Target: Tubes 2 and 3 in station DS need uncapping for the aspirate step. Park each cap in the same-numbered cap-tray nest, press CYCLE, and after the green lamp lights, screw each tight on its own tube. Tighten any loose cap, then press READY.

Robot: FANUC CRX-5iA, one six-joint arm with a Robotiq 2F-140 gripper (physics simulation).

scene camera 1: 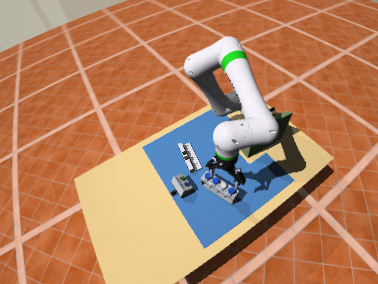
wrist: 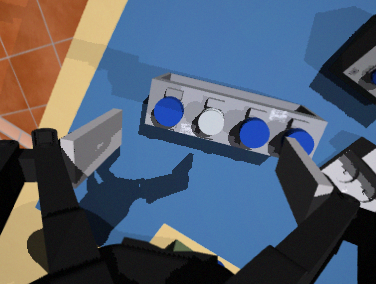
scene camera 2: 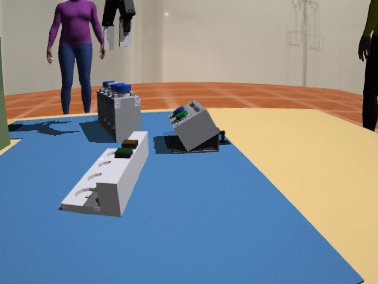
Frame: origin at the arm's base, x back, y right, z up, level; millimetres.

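Where they show: gripper, fingertip midpoint: (scene camera 1: 224, 180) (wrist: 199, 140) (scene camera 2: 116, 48).
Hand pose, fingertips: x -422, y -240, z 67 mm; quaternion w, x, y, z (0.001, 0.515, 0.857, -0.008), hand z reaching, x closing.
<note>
Things, the pixels of their top centre, and the offset from my fingertips. "pt": a spot on its surface instead.
- grey tube rack, middle of its top: (wrist: 232, 124) (scene camera 2: 115, 90) (scene camera 1: 219, 183) dx -3, dy +35, dz -111 mm
- third tube, middle of its top: (wrist: 254, 134) dx -13, dy +59, dz -93 mm
- far-right tube, middle of its top: (wrist: 298, 145) (scene camera 2: 123, 85) dx -34, dy +107, dz -93 mm
- white cap tray, middle of its top: (scene camera 2: 109, 145) (scene camera 1: 189, 153) dx -38, dy +333, dz -160 mm
- orange-brown block, surface spot: (scene camera 2: 130, 143) pt dx -70, dy +325, dz -161 mm
- tilted control box, middle of its top: (scene camera 2: 191, 103) (scene camera 1: 180, 182) dx -180, dy +168, dz -130 mm
The grey tube rack (scene camera 1: 215, 189) (scene camera 2: 128, 112) (wrist: 231, 107) stands on the blue mat. In the wrist view, blue caps sit on its far-left tube (wrist: 168, 111), third tube (wrist: 254, 133) and far-right tube (wrist: 299, 142); the second from left (wrist: 211, 121) shows a pale top without a blue cap. My gripper (scene camera 1: 226, 175) (scene camera 2: 117, 40) (wrist: 199, 140) is wide open and empty above the rack; its right finger partly covers the far-right cap. The white cap tray (scene camera 1: 195, 160) (scene camera 2: 131, 172) shows no cap in its visible nests; its dark green block (scene camera 2: 124, 152) and orange-brown block (scene camera 2: 130, 143) look unlit.
The tilted control box (scene camera 1: 183, 185) (scene camera 2: 192, 127) with blue and green buttons stands beside the rack. A green panel (scene camera 1: 267, 137) stands near the arm's base. A small bright blue patch shows beside the gripper body at the wrist view's bottom; I cannot tell what it is.
</note>
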